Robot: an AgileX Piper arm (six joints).
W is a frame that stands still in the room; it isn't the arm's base.
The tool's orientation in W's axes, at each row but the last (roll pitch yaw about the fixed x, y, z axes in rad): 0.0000 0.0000 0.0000; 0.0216 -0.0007 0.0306; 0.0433 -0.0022 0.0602; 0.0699 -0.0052 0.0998; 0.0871 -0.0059 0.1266; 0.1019 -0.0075 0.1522
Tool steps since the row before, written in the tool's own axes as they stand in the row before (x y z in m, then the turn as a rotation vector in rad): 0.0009 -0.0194 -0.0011 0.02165 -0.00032 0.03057; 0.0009 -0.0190 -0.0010 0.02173 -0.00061 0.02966; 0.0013 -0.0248 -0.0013 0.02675 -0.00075 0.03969; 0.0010 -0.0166 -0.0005 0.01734 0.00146 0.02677; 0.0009 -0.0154 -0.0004 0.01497 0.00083 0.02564; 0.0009 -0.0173 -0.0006 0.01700 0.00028 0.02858
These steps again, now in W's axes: 0.0009 -0.0194 -0.0011 0.02165 -0.00032 0.03057; 0.0015 -0.0189 -0.0014 0.02174 -0.00059 0.02966; 0.0028 -0.0246 -0.0024 0.02676 -0.00086 0.03968; 0.0027 -0.0163 -0.0017 0.01716 0.00130 0.02690; 0.0028 -0.0151 -0.0017 0.01488 0.00048 0.02570; 0.0035 -0.0168 -0.0023 0.01699 -0.00005 0.02859
